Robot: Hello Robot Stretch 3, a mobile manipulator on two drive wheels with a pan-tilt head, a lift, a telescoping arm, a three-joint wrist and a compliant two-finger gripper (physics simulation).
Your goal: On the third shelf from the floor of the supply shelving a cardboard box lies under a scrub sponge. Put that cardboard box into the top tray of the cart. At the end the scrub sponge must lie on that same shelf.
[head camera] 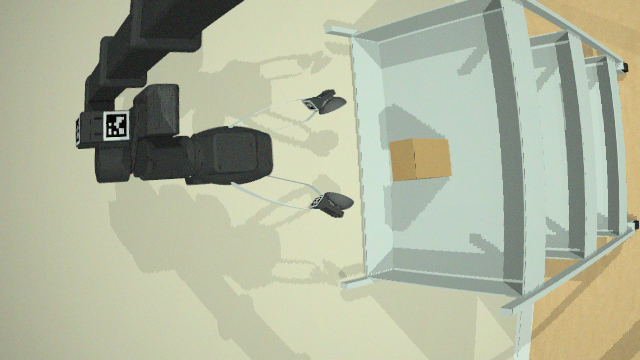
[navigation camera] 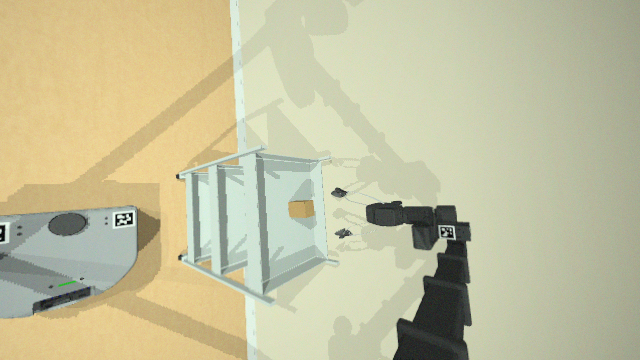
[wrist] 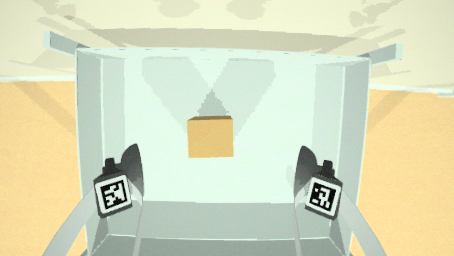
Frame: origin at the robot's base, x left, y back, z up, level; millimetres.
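Seen in the pictures: gripper, fingertip midpoint: (head camera: 345, 152) (navigation camera: 334, 212); robot's base, origin of the base link: (navigation camera: 68, 223).
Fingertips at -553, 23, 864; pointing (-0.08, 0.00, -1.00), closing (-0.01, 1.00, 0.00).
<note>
Offsets run from my fingertips to a thing's middle, as dx, dy, dz. "spot": to the spot under its first point. Level surfaces: height alone.
The cardboard box @[-2, -13, -156] (head camera: 432, 158) (navigation camera: 301, 209) (wrist: 210, 138) sits in the top tray @[dz -201] (head camera: 465, 210) (navigation camera: 280, 175) (wrist: 165, 170) of the cart, on the tray's bottom. It stands a little off the side walls. My gripper (head camera: 332, 154) (navigation camera: 341, 213) (wrist: 219, 163) is open and empty. It is above the tray and apart from the box; in the wrist view the box shows between and beyond the two fingertips. The scrub sponge and the supply shelving do not show in these views.
The cart has raised tray walls, corner posts and two lower trays @[spot: +117, -5, -466] (head camera: 557, 150) (navigation camera: 232, 220). My telescoping arm (head camera: 165, 25) (navigation camera: 435, 320) reaches in beside the cart. My base (navigation camera: 105, 250) stands on the wooden floor @[dz -864] (navigation camera: 125, 65). A pale wall lies behind the cart.
</note>
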